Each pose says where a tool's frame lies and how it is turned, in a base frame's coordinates. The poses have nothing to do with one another.
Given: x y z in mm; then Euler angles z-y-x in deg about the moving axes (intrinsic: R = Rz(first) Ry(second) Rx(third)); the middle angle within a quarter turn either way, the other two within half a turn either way.
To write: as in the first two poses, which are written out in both.
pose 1, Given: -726.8 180.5 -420.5 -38.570 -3.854 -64.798
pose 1, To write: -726.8 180.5 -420.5 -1.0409 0.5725 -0.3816
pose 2, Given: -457.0 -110.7 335.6 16.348 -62.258 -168.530
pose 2, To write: -457.0 -110.7 335.6 -2.3800 0.8888 -0.7832
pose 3, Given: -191.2 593.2 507.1 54.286 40.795 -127.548
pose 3, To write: -191.2 593.2 507.1 -2.8479 -1.0679 -0.4107
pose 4, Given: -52.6 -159.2 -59.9 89.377 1.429 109.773
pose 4, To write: -52.6 -159.2 -59.9 3.0864 1.2253 -1.5387
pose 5, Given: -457.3 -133.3 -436.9 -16.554 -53.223 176.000
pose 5, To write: -457.3 -133.3 -436.9 2.6835 0.8421 0.5320
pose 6, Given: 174.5 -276.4 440.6 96.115 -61.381 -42.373
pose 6, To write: 174.5 -276.4 440.6 1.1121 -0.6448 1.6347
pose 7, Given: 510.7 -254.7 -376.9 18.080 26.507 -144.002
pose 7, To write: 510.7 -254.7 -376.9 -2.5888 -0.5535 -0.0020
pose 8, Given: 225.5 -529.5 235.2 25.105 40.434 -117.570
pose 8, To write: 225.5 -529.5 235.2 -2.0516 -0.7049 0.4397
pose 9, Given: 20.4 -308.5 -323.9 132.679 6.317 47.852
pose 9, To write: 20.4 -308.5 -323.9 -0.6957 0.5178 2.4582
